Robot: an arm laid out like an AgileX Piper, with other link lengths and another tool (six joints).
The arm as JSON. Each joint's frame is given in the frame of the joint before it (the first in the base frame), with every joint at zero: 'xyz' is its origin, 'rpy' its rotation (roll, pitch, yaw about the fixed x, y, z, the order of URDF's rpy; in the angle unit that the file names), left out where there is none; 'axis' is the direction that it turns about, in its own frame. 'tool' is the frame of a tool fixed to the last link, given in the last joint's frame.
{
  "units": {
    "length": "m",
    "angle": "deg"
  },
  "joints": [
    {
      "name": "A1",
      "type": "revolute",
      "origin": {
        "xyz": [
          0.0,
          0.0,
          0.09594
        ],
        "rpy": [
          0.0,
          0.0,
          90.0
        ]
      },
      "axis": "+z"
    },
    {
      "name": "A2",
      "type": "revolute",
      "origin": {
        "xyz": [
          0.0,
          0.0,
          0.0
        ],
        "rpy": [
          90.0,
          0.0,
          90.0
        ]
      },
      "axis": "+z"
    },
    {
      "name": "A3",
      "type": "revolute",
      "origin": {
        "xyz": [
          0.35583,
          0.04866,
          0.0
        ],
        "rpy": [
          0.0,
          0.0,
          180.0
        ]
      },
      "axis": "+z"
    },
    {
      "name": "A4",
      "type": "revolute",
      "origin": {
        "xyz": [
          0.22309,
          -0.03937,
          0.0
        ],
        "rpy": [
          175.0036,
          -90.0,
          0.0
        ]
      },
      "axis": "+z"
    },
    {
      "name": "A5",
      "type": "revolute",
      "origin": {
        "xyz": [
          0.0,
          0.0,
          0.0
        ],
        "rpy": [
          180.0,
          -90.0,
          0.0
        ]
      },
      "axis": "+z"
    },
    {
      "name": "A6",
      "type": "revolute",
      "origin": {
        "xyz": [
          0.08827,
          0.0,
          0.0
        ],
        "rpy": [
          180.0,
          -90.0,
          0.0
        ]
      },
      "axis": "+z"
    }
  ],
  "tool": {
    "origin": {
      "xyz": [
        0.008,
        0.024,
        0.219
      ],
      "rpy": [
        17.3,
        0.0,
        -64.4
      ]
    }
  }
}
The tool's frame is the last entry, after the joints.
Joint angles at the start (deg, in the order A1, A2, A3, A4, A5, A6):
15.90 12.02 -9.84 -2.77 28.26 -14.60
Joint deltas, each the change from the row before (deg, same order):
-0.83 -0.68 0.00 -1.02 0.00 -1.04
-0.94 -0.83 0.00 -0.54 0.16 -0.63
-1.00 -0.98 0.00 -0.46 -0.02 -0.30
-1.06 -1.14 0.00 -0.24 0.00 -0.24
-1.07 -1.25 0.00 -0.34 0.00 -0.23
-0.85 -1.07 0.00 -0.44 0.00 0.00
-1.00 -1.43 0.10 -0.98 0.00 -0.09
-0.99 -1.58 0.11 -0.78 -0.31 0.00
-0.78 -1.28 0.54 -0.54 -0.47 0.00
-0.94 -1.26 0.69 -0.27 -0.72 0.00
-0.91 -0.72 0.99 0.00 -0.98 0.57
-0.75 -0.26 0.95 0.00 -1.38 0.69
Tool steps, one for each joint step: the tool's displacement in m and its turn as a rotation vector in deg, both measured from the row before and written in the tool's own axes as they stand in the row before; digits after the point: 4 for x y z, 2 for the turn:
-0.0019 -0.0043 0.0002 1.13 -1.28 -1.24
-0.0014 -0.0040 -0.0001 1.04 -0.96 -0.42
-0.0028 -0.0041 -0.0005 1.04 -1.13 0.07
-0.0030 -0.0039 -0.0009 1.00 -1.16 0.36
-0.0032 -0.0042 -0.0010 1.07 -1.29 0.31
-0.0028 -0.0038 -0.0008 0.94 -1.10 0.29
-0.0029 -0.0055 -0.0007 1.34 -1.53 -0.11
-0.0047 -0.0050 -0.0013 1.21 -1.85 0.26
-0.0010 -0.0033 -0.0001 0.91 -1.26 0.16
-0.0010 -0.0029 0.0001 0.92 -1.23 0.42
0.0014 -0.0017 0.0014 0.74 -0.45 0.94
0.0001 -0.0008 0.0017 0.53 -0.41 0.98

